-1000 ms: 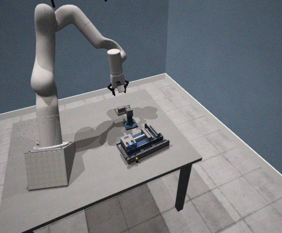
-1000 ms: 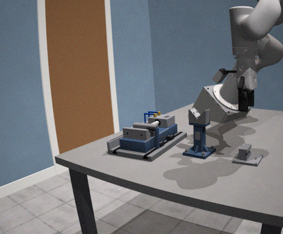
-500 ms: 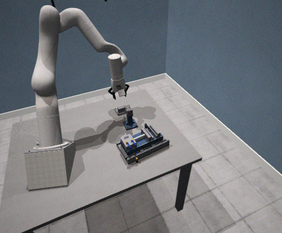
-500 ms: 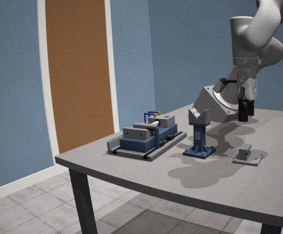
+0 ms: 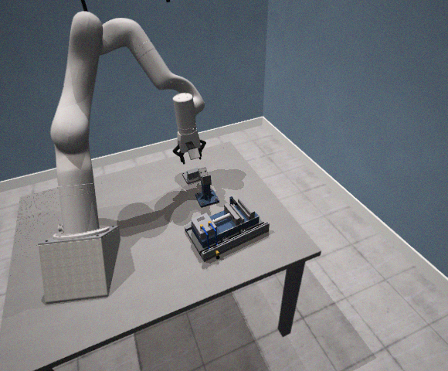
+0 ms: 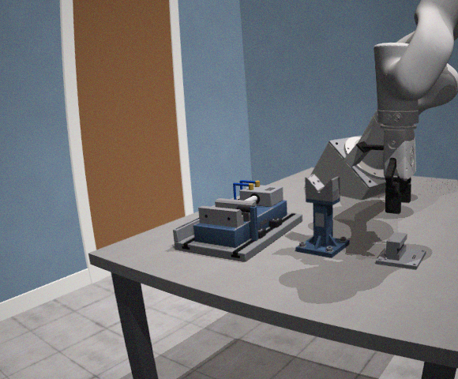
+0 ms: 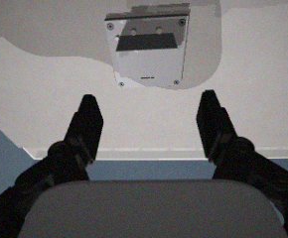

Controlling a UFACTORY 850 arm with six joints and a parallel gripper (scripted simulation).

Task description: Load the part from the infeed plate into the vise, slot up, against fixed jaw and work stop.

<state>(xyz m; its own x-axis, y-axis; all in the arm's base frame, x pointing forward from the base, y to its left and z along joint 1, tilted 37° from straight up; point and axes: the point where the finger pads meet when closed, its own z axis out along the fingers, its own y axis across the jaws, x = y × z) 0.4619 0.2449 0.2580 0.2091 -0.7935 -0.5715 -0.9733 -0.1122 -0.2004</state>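
My gripper is now 1 cm to the right of the part and 10 cm above it. The rest, counted from my hand: moving jaw (11 cm ahead, 37 cm to the right, 5 cm below); infeed plate (1 cm to the left, 12 cm below); work stop (13 cm ahead, 32 cm to the right, 3 cm below).
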